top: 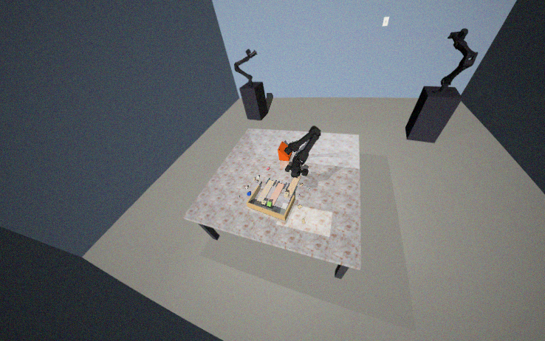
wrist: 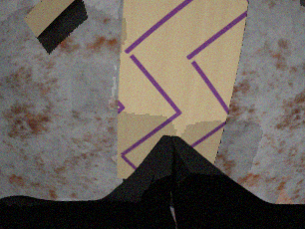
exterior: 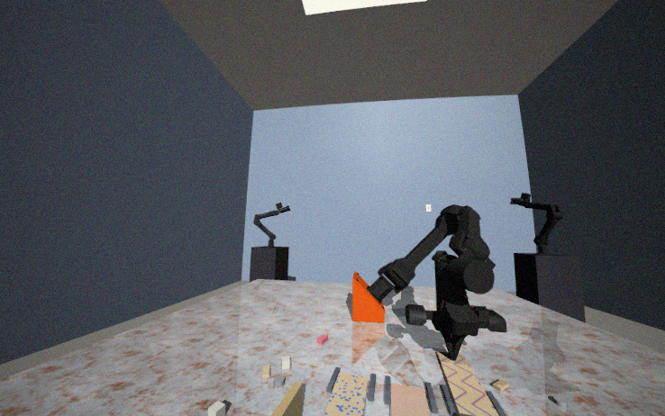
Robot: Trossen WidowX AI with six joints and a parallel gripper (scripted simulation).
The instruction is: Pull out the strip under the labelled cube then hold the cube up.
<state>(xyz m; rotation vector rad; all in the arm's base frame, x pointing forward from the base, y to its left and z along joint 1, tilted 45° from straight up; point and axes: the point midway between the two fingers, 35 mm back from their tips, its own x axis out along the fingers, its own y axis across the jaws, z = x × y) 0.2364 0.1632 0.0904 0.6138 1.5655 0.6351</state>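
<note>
Right now my gripper tip is 10 cm short of the zigzag strip. Also, from my gripper tip: pink block (29 cm to the right, 2 cm behind); then blue disc (32 cm to the right, 29 cm ahead); then plain strip (23 cm ahead, 10 cm to the right).
</note>
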